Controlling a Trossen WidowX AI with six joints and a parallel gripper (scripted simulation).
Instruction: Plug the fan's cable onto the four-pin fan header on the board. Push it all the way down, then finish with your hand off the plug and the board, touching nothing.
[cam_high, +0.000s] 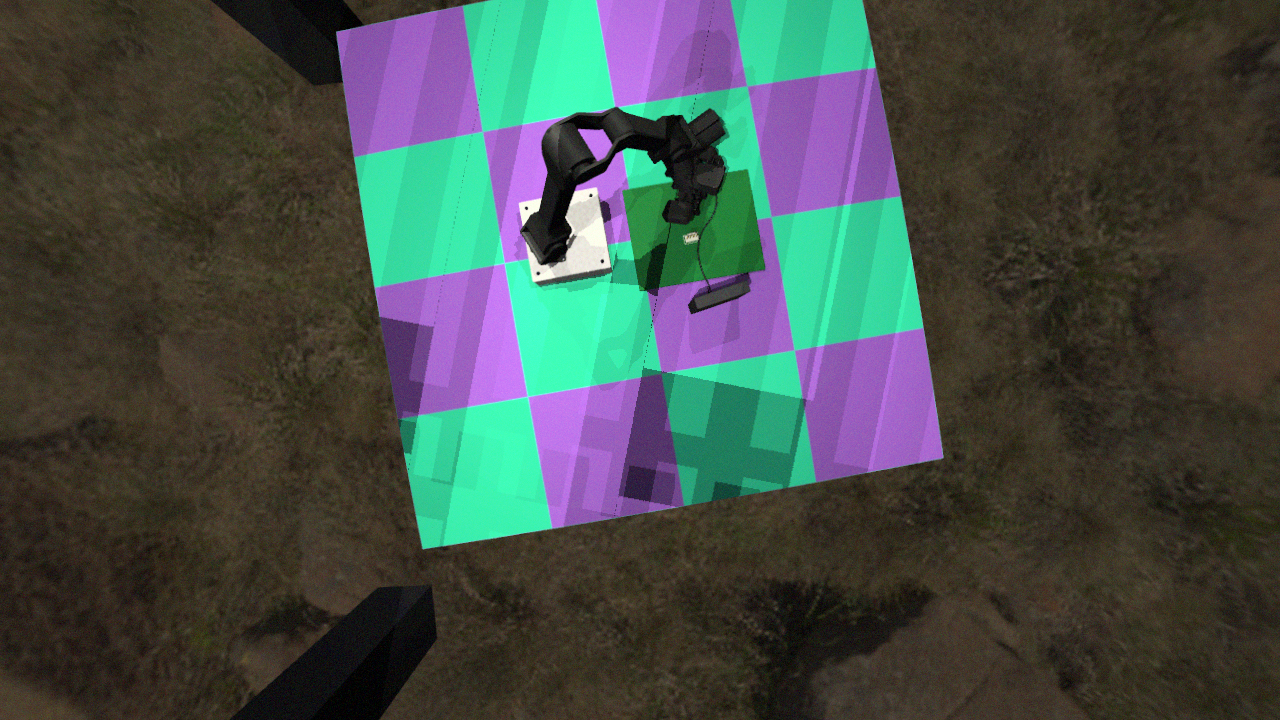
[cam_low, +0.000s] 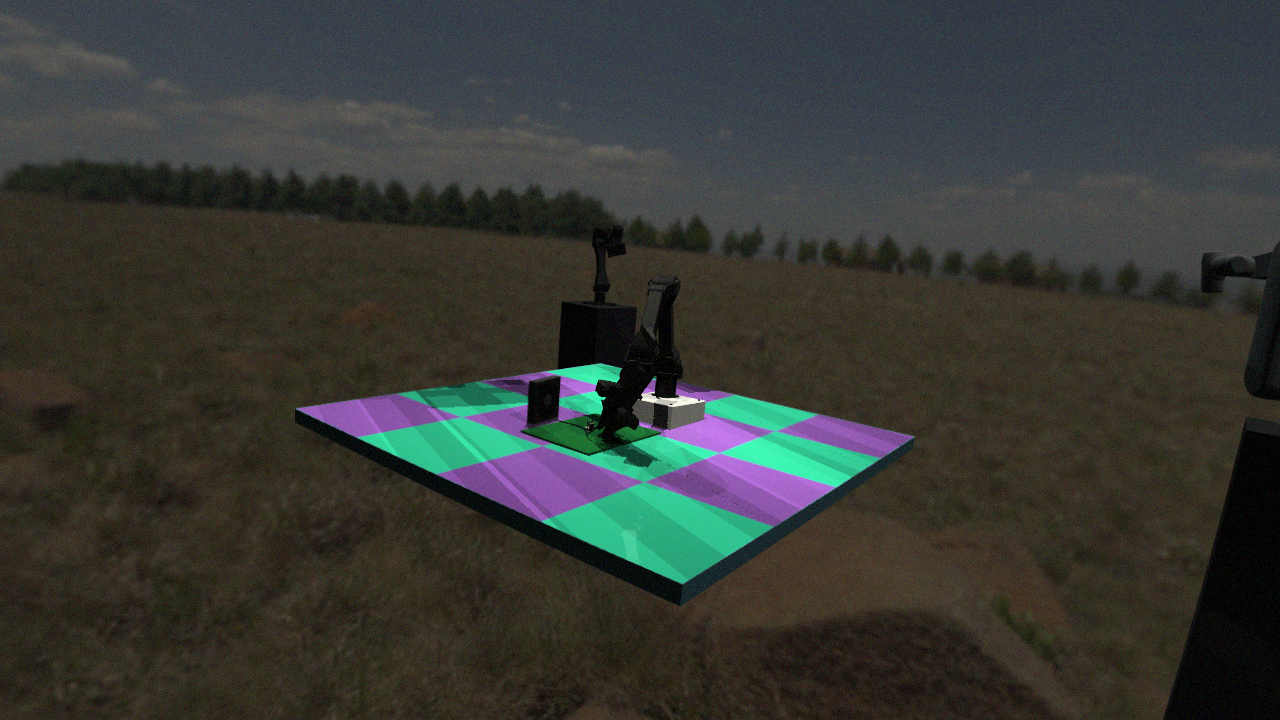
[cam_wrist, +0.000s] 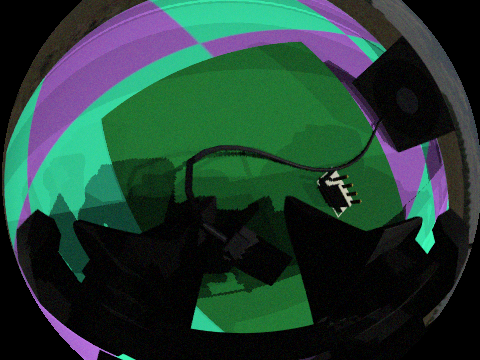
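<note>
Now: gripper tip 2 cm past the dark plug, 1 cm to the right of it and 1 cm below it. The rest, counted from my gripper tip: green board (2 cm behind, 5 cm to the right, 3 cm below); then four-pin header (3 cm behind, 7 cm to the right, 2 cm below); then black fan (1 cm ahead, 21 cm to the right, 4 cm above).
</note>
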